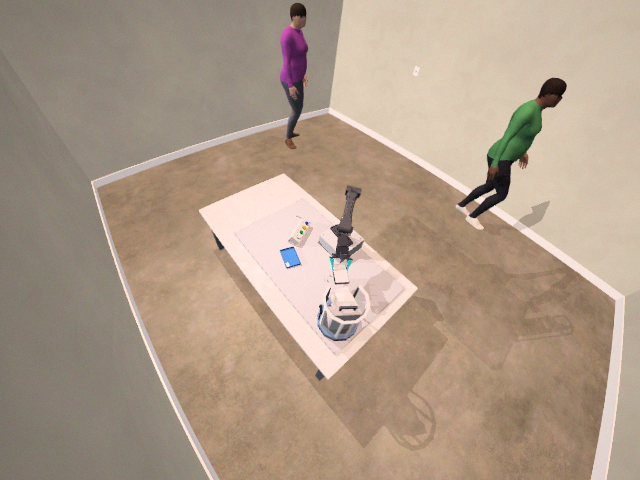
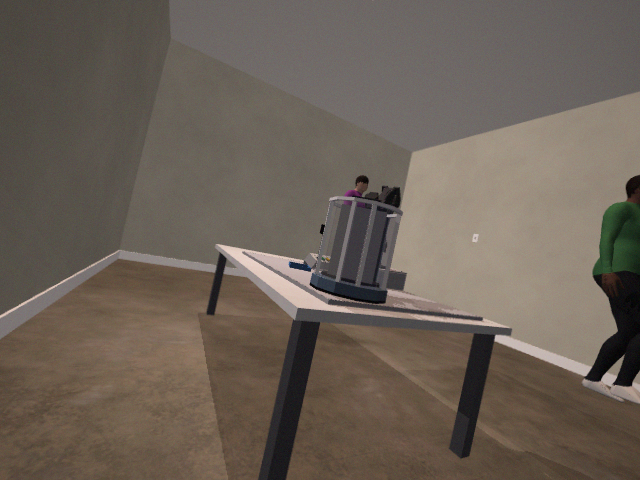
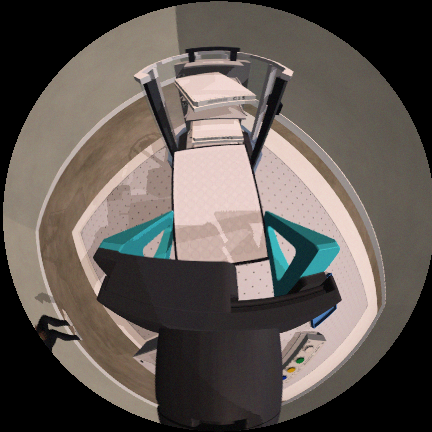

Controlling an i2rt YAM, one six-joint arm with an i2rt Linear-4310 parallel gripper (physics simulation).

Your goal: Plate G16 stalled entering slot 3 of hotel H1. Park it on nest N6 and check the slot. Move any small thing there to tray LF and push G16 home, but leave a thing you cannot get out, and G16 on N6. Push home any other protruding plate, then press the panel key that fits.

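Frame: origin at the arm's base, x ahead, y left, z up, level; millimetres.
Seen in the pictures: gripper, fingertip midpoint: [image 1: 339, 271] [image 3: 218, 216].
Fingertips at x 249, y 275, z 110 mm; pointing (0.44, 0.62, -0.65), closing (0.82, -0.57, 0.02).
Observation:
Offsets run from my fingertips to a thing's top centre. "spot": to the spot under its first point.
My gripper [image 1: 341, 263] [image 3: 218, 216] is shut on a large white plate, its teal fingers at both sides. This held plate @[dx +7, dy +16, dz +5 mm] [image 1: 340, 275] [image 3: 215, 185] is level, in front of the hotel; its label is hidden, but it appears to be G16. Hotel H1 @[dx +124, dy +193, dz +108 mm] [image 2: 356, 242] [image 3: 215, 65] stands inside a pale barred guard. Plate C15 @[dx +97, dy +169, dz +42 mm] [image 3: 215, 87] sticks out of it, turned askew. Another plate @[dx +110, dy +172, dz -42 mm] [image 3: 216, 129] shows lower down, its label unreadable. Slot 3's inside and the N6 label do not show. A blue tray @[dx +135, dy -351, dz -185 mm] [image 1: 290, 256] [image 2: 299, 266] [image 3: 325, 316] lies on the mat, its label unreadable.
A key panel @[dx -36, dy -500, dz -119 mm] [image 1: 294, 237] with green, yellow and blue keys stands beyond the tray. A grey box [image 1: 330, 243] [image 2: 395, 280] sits beside the arm. The guard's dark blue base @[spot: dx +196, dy +282, dz -122 mm] [image 1: 338, 335] [image 2: 348, 287] is near the table's end. Two people stand away from the table.

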